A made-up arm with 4 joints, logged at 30 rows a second.
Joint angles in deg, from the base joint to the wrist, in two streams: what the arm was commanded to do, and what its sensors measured. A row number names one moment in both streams.
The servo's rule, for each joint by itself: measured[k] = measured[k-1] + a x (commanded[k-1-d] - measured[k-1]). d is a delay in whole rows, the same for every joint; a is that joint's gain. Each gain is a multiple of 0.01, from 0.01 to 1. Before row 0 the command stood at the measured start. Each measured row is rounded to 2 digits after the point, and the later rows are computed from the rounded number. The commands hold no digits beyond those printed.
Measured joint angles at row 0:
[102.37, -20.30, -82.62, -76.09]
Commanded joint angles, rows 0 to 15:
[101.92, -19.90, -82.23, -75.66]
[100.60, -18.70, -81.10, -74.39]
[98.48, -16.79, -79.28, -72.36]
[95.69, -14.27, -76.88, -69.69]
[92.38, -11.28, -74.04, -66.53]
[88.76, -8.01, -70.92, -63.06]
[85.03, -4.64, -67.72, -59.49]
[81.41, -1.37, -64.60, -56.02]
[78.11, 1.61, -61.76, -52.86]
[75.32, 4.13, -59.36, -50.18]
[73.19, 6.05, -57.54, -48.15]
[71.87, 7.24, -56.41, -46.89]
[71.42, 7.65, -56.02, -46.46]
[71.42, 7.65, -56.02, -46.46]
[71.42, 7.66, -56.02, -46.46]
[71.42, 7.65, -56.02, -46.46]
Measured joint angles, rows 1 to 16:
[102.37, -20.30, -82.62, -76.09]
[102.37, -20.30, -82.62, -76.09]
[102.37, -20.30, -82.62, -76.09]
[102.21, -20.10, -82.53, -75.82]
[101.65, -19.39, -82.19, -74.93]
[100.54, -18.06, -81.49, -73.34]
[98.84, -16.13, -80.38, -71.08]
[96.58, -13.66, -78.86, -68.26]
[93.84, -10.78, -76.95, -65.04]
[90.76, -7.65, -74.73, -61.60]
[87.49, -4.45, -72.30, -58.14]
[84.21, -1.36, -69.77, -54.87]
[81.10, 1.44, -67.27, -51.96]
[78.33, 3.79, -64.93, -49.60]
[76.07, 5.55, -62.89, -47.92]
[74.44, 6.62, -61.24, -47.01]
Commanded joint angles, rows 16 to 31:
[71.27, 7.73, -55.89, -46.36]
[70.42, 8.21, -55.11, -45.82]
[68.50, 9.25, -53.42, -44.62]
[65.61, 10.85, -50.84, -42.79]
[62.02, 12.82, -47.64, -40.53]
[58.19, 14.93, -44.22, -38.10]
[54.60, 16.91, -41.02, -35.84]
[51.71, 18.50, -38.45, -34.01]
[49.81, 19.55, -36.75, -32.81]
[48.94, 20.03, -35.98, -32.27]
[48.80, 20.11, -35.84, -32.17]
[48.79, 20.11, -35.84, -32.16]
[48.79, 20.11, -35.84, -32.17]
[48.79, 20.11, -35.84, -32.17]
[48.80, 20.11, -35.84, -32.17]
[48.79, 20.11, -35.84, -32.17]
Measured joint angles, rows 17 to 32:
[73.38, 7.15, -59.99, -46.67]
[72.69, 7.41, -59.04, -46.54]
[72.25, 7.53, -58.32, -46.49]
[71.91, 7.63, -57.74, -46.41]
[71.39, 7.93, -57.11, -46.04]
[70.38, 8.60, -56.22, -45.16]
[68.71, 9.75, -54.93, -43.69]
[66.37, 11.32, -53.18, -41.73]
[63.51, 13.16, -51.03, -39.48]
[60.39, 15.07, -48.63, -37.22]
[57.35, 16.82, -46.19, -35.23]
[54.71, 18.21, -43.92, -33.73]
[52.69, 19.14, -42.01, -32.82]
[51.33, 19.63, -40.53, -32.42]
[50.44, 19.87, -39.40, -32.26]
[49.86, 19.99, -38.55, -32.20]

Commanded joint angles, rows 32 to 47:
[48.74, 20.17, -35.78, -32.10]
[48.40, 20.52, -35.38, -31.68]
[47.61, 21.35, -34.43, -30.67]
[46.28, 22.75, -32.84, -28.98]
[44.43, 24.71, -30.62, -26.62]
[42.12, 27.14, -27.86, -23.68]
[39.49, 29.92, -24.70, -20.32]
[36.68, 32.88, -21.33, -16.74]
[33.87, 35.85, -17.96, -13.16]
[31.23, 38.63, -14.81, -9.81]
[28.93, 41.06, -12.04, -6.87]
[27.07, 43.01, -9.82, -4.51]
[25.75, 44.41, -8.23, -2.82]
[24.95, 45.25, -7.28, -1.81]
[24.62, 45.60, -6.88, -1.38]
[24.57, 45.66, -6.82, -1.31]
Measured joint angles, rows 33 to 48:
[49.49, 20.05, -37.90, -32.18]
[49.25, 20.08, -37.41, -32.17]
[49.09, 20.10, -37.03, -32.17]
[48.97, 20.14, -36.73, -32.13]
[48.77, 20.33, -36.41, -31.85]
[48.36, 20.85, -35.93, -31.12]
[47.63, 21.82, -35.19, -29.79]
[46.51, 23.29, -34.09, -27.82]
[44.97, 25.25, -32.59, -25.25]
[43.05, 27.63, -30.70, -22.19]
[40.82, 30.31, -28.45, -18.81]
[38.39, 33.14, -25.93, -15.31]
[35.88, 35.94, -23.26, -11.90]
[33.45, 38.55, -20.57, -8.78]
[31.22, 40.82, -17.99, -6.13]
[29.31, 42.65, -15.65, -4.08]

